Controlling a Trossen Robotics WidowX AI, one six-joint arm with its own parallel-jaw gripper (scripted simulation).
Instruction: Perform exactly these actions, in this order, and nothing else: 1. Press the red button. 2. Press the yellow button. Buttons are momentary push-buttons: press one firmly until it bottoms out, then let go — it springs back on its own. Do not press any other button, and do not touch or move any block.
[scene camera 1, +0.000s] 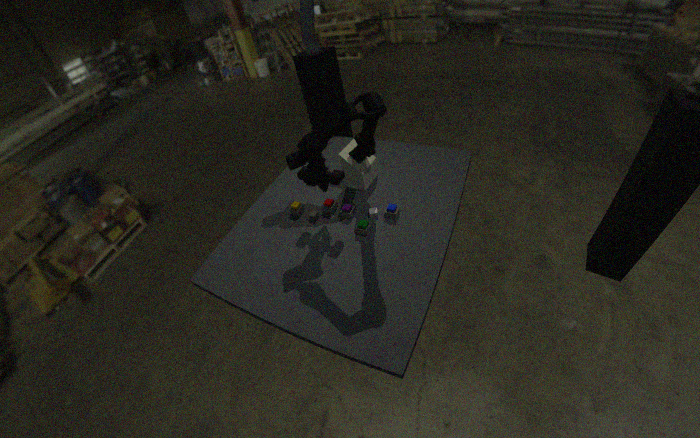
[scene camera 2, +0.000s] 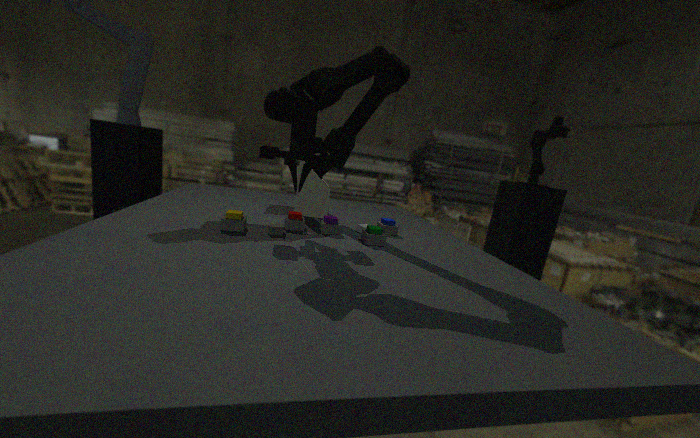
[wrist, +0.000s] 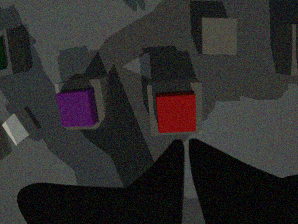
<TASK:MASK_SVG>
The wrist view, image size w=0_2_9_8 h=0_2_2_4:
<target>my gripper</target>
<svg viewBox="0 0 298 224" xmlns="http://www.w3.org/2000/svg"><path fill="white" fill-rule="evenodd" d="M184 144L182 144L182 140L174 140L170 147L165 149L164 153L158 157L156 163L148 171L142 173L128 188L35 183L24 186L17 193L17 206L19 206L20 212L23 214L27 224L181 224L182 213L184 213ZM189 140L190 165L192 165L192 179L194 185L196 185L197 196L200 198L205 224L298 224L298 175L287 176L281 179L281 177L254 168L253 165L247 165L233 156L230 157L220 151L220 149L217 151L216 148L210 147L205 141L200 139Z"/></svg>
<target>small grey block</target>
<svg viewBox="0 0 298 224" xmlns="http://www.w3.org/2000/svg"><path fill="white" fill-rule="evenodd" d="M198 20L198 55L200 53L208 53L208 55L222 55L222 53L237 55L237 18L201 18Z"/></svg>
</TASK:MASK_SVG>
